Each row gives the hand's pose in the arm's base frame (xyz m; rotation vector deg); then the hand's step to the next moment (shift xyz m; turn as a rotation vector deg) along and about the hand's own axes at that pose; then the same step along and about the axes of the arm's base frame.
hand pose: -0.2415 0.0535 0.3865 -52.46 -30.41 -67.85
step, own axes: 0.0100 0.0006 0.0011 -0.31 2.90 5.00
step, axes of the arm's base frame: 0.0039 -0.0045 0.0081 3.15 4.60 1.57
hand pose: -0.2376 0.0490 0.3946 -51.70 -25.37 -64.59
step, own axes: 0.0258 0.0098 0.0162 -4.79 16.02 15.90
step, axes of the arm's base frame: 0.0212 -0.0006 0.0240 14.68 17.79 -0.38
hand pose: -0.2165 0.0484 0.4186 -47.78 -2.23 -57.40
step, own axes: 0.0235 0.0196 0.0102 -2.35 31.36 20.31
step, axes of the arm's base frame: 0.0315 -0.0054 0.0045 29.12 22.87 -5.55
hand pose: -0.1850 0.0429 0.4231 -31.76 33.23 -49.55
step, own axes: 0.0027 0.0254 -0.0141 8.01 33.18 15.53
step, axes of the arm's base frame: 0.0056 0.0083 -0.0274 32.26 14.32 -12.66
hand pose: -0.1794 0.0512 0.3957 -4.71 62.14 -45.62
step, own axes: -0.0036 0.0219 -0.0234 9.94 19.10 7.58
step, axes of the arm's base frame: -0.0080 0.0254 -0.0182 18.66 5.39 -11.99
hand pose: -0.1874 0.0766 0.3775 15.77 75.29 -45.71
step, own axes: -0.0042 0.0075 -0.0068 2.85 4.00 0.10
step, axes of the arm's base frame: -0.0003 0.0110 0.0002 2.82 1.75 -3.62
